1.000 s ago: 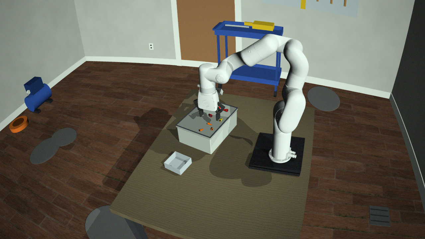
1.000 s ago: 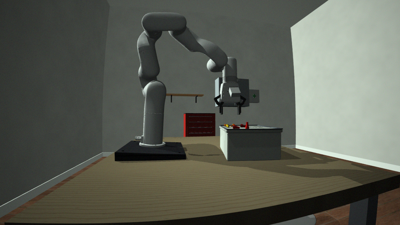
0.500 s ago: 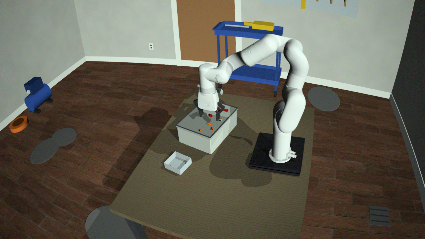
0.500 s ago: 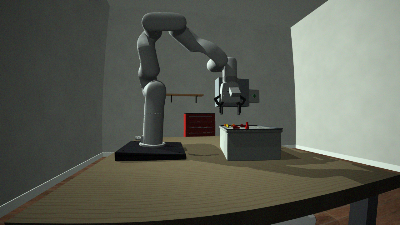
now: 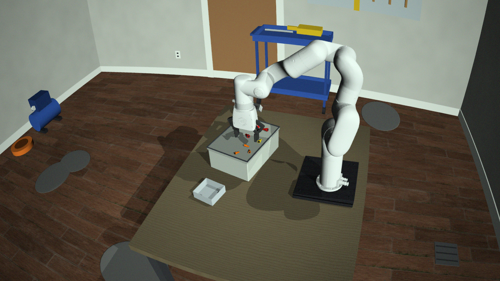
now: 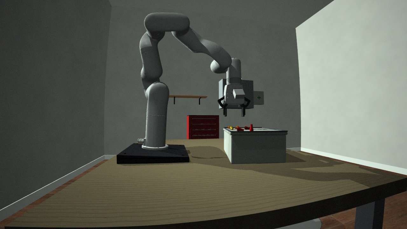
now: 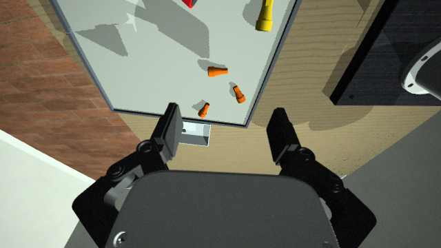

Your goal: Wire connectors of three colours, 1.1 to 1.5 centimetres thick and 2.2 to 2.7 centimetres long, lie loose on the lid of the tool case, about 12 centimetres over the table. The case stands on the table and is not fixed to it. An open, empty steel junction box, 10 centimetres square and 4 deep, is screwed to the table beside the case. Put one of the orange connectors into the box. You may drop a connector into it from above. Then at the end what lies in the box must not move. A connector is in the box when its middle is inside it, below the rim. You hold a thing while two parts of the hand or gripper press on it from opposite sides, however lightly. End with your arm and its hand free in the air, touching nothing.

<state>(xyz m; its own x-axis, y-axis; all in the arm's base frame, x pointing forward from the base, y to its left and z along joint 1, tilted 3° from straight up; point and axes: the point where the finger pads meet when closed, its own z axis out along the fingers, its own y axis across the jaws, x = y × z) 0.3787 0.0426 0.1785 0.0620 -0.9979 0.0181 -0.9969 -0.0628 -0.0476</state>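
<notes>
Now: hand 30 mm short of the orange connector, 50 mm to the right of it and 70 mm above it. Round my hand: red connector (40 mm ahead, 170 mm to the right, 60 mm below); then steel junction box (70 mm ahead, 220 mm to the left, 190 mm below); then tool case (60 mm ahead, 80 mm to the right, 100 mm below).
</notes>
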